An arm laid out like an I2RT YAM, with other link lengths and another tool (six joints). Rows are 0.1 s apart.
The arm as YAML. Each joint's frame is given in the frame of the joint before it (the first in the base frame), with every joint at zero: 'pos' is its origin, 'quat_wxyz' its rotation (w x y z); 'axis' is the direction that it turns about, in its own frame. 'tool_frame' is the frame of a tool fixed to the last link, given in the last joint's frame.
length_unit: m
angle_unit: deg
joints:
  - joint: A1
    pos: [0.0, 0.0, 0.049]
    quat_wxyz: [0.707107, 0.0, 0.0, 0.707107]
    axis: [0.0, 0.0, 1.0]
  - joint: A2
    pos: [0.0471, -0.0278, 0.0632]
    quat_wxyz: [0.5, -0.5, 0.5, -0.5]
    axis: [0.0, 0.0, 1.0]
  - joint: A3
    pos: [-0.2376, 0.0, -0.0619]
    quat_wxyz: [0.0, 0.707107, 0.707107, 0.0]
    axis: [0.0, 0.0, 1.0]
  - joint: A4
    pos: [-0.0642, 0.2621, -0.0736]
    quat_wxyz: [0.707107, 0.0, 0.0, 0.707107]
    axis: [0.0, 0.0, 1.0]
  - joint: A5
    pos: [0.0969, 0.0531, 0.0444]
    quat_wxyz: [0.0, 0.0, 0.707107, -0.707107]
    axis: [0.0, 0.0, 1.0]
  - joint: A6
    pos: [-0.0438, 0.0, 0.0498]
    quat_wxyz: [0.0, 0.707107, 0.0, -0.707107]
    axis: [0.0, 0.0, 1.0]
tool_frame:
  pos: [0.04, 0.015, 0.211]
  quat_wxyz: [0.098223, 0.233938, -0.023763, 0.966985]
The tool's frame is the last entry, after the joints.
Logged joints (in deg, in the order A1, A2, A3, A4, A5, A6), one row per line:
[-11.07 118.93 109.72 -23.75 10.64 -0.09]
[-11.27 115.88 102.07 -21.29 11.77 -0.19]
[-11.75 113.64 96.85 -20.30 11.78 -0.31]
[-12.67 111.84 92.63 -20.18 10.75 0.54]
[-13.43 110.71 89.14 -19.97 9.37 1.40]
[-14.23 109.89 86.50 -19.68 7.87 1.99]
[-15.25 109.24 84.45 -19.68 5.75 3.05]
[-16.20 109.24 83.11 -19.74 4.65 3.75]
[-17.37 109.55 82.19 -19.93 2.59 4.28]
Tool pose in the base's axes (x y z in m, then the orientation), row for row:
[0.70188 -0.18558 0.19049 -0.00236 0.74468 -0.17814 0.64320]
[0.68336 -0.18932 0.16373 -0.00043 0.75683 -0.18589 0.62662]
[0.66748 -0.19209 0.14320 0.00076 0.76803 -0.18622 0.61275]
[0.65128 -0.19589 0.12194 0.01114 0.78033 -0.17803 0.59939]
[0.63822 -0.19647 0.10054 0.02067 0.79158 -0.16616 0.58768]
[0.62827 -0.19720 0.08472 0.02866 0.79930 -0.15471 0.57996]
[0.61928 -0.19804 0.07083 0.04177 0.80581 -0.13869 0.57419]
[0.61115 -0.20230 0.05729 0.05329 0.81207 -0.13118 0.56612]
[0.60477 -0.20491 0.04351 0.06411 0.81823 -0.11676 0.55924]
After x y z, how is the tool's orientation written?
As a quaternion, x y z w.
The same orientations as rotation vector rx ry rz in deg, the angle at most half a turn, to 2 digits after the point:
[-0.31 97.20 -23.25]
[-0.06 99.44 -24.42]
[0.10 101.48 -24.61]
[1.48 103.67 -23.65]
[2.76 105.68 -22.18]
[3.84 107.05 -20.72]
[5.61 108.18 -18.62]
[7.18 109.39 -17.67]
[8.66 110.54 -15.77]

